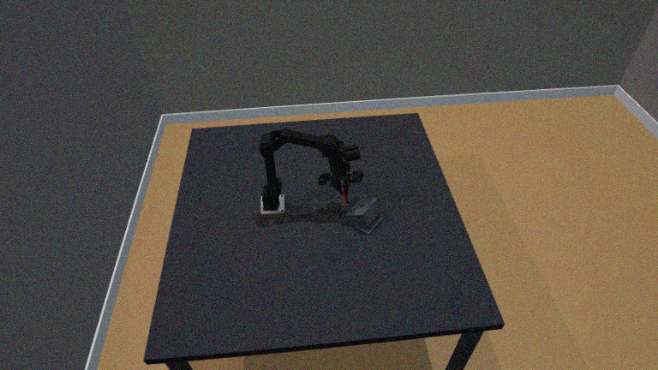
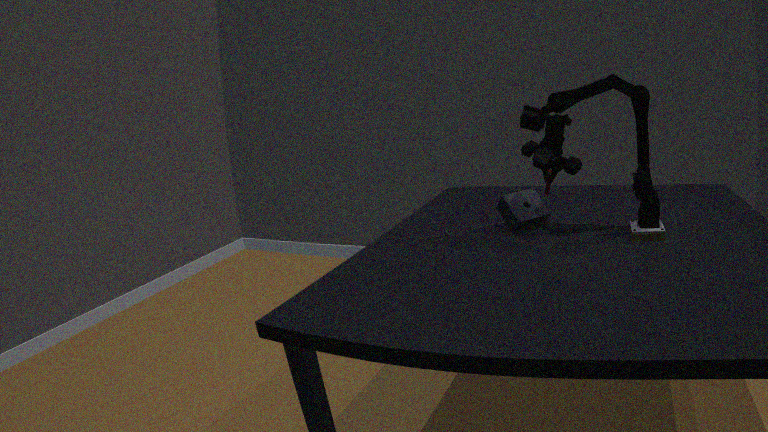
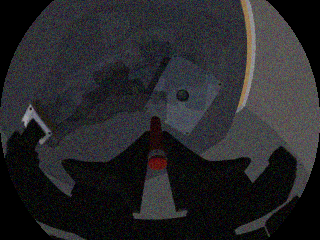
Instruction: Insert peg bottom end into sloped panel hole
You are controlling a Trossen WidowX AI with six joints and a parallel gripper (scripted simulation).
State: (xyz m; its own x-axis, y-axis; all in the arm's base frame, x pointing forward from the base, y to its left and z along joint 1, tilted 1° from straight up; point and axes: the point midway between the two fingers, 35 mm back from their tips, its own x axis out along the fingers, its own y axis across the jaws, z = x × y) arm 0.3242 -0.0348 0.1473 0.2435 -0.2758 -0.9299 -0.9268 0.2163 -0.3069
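Now: the grey sloped panel 9 cm below my gripper tip, 9 cm ahead of it and 1 cm to the right of it. From my gripper tip the other things lie so: red peg: 2 cm above.
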